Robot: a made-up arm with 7 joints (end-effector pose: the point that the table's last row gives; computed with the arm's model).
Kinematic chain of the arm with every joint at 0, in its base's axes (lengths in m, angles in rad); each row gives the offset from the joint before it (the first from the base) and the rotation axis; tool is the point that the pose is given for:
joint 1: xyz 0 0 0.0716 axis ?
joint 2: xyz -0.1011 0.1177 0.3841 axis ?
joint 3: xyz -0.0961 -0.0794 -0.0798 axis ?
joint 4: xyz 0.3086 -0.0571 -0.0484 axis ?
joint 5: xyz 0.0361 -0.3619 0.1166 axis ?
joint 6: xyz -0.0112 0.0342 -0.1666 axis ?
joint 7: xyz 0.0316 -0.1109 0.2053 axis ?
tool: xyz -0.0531 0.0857 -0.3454
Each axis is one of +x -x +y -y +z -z.
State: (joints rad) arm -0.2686 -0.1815 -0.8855 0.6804 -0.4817 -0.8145 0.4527
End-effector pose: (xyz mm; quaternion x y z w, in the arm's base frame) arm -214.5 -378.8 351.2 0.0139 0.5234 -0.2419 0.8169
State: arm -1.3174 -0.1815 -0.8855 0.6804 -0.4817 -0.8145 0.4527
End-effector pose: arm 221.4 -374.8 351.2 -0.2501 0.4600 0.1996 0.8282
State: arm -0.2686 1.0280 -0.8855 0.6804 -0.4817 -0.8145 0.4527
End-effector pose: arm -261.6 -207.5 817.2 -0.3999 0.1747 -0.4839 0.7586
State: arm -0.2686 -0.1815 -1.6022 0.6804 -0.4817 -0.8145 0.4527
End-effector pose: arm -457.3 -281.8 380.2 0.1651 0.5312 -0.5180 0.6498
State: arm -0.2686 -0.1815 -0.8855 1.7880 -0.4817 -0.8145 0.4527
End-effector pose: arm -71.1 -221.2 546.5 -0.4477 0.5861 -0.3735 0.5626
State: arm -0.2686 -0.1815 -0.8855 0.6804 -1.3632 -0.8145 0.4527
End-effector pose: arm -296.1 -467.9 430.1 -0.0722 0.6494 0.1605 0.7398
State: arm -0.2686 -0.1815 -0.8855 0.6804 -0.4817 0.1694 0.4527
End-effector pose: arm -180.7 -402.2 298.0 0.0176 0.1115 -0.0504 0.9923
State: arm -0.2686 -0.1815 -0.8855 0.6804 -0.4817 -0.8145 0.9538
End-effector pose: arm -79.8 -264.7 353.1 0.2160 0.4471 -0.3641 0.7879
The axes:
joint 1: -z
joint 2: -x
joint 3: +z
joint 4: -x
joint 5: -z
joint 6: -y
joint 7: +x

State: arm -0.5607 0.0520 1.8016 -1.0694 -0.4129 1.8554 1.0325
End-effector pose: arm -247.9 49.1 134.8 -0.9491 -0.2527 -0.1868 0.0193
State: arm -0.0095 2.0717 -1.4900 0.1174 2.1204 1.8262 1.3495
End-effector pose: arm -539.3 310.5 1262.3 0.6929 0.5714 0.0962 0.4291
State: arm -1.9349 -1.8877 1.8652 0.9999 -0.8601 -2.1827 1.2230
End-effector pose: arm -148.9 -126.1 683.7 0.1192 0.2503 0.8131 0.5119
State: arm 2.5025 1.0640 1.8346 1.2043 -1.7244 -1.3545 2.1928
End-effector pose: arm 206.8 158.5 352.0 -0.0034 0.9047 -0.3531 0.2383
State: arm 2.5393 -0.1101 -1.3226 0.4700 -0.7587 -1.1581 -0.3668
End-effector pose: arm 338.1 735.4 441.0 0.6851 0.2514 -0.6787 0.0828
